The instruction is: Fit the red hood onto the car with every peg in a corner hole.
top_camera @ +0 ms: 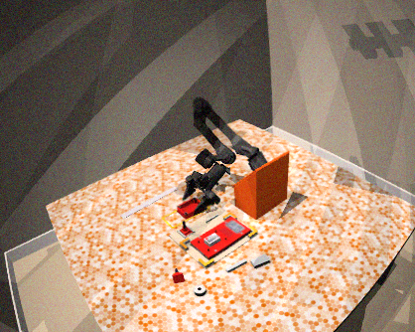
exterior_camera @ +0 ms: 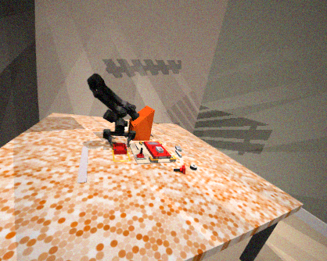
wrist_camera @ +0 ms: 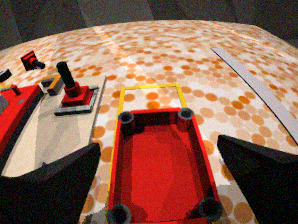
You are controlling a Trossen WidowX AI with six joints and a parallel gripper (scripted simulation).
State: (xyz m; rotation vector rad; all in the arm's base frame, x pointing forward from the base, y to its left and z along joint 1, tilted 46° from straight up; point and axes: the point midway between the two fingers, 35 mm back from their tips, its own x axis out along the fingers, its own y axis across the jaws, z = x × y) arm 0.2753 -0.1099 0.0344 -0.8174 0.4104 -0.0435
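Now: the red hood 2 cm below my gripper tip and 1 cm behind it. The rest, counted from my gripper tip: grey engine block 23 cm to the left, 2 cm ahead, 1 cm below; dark wheel 39 cm to the left, 17 cm ahead, 2 cm below; white strip 15 cm to the right, 12 cm ahead, 3 cm below.
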